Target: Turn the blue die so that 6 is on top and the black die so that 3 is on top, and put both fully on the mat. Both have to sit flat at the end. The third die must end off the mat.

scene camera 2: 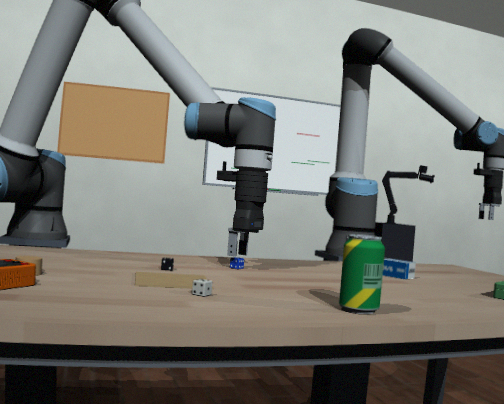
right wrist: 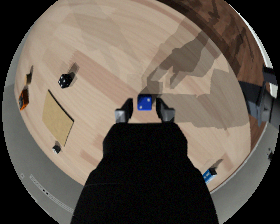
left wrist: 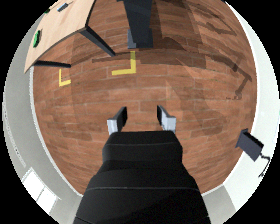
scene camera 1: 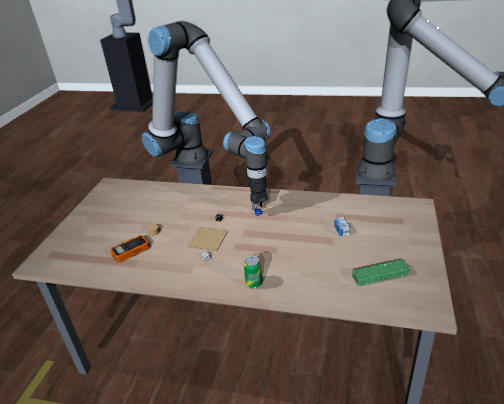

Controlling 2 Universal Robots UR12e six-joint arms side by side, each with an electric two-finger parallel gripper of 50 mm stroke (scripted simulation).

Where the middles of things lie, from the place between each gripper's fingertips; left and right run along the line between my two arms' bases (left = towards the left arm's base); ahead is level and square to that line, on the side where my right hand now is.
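From my right hand (scene camera 2: 237, 255): tan mat (scene camera 2: 147, 279), 5 cm below, 17 cm to the right, 23 cm ahead.
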